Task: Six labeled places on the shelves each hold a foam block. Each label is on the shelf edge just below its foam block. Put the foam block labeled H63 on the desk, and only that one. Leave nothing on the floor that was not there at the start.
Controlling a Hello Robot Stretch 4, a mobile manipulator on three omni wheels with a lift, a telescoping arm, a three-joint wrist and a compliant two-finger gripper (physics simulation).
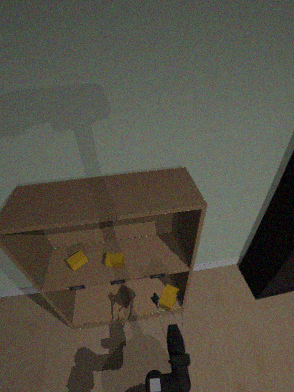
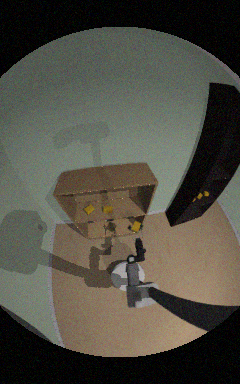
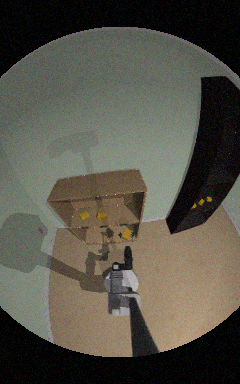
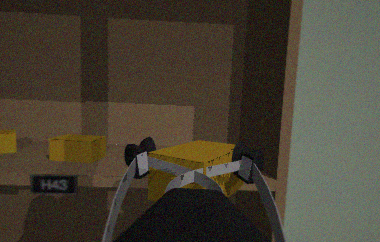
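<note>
My gripper (image 1: 168, 298) (image 2: 136, 228) (image 3: 127, 234) (image 4: 193, 152) is shut on a yellow foam block (image 1: 170, 294) (image 2: 136, 225) (image 3: 128, 232) (image 4: 200, 148), held in front of the wooden shelf's right part. A middle block (image 1: 115, 260) (image 4: 77, 149) stands on the shelf behind the label H43 (image 1: 117, 282) (image 4: 53, 184). A left block (image 1: 77, 260) (image 4: 7, 142) lies beside it, above an unreadable label (image 1: 77, 287). The right label (image 1: 157, 276) is too small to read, and no block stands behind it. The label H63 cannot be made out. The desk cannot be identified.
The wooden shelf unit (image 1: 105, 197) (image 2: 102, 177) (image 3: 100, 184) (image 4: 291, 100) stands against the green wall. A tall dark unit (image 1: 267, 260) (image 2: 210, 130) (image 3: 210, 130) stands to the right, with small yellow blocks (image 2: 200, 195) (image 3: 201, 202) low inside it.
</note>
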